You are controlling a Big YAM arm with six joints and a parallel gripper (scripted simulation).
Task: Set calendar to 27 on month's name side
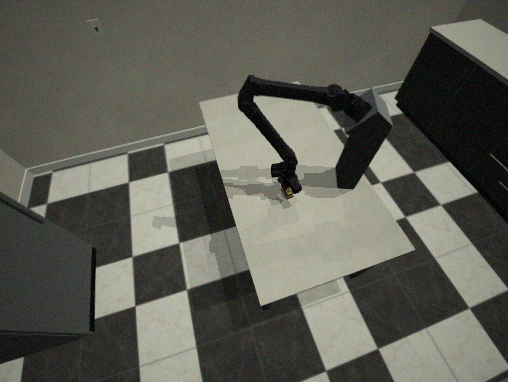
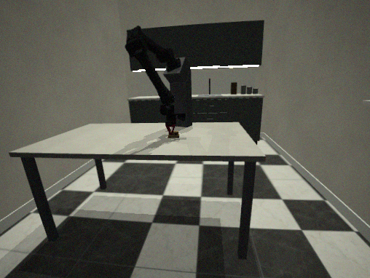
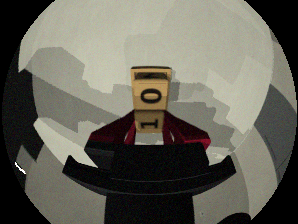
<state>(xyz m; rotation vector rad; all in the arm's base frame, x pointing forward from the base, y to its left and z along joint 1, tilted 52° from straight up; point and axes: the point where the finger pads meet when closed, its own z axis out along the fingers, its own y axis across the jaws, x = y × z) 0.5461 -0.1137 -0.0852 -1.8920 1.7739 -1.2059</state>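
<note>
The wooden tray lies 2 cm to the left of my hand and 2 cm below it.
</note>
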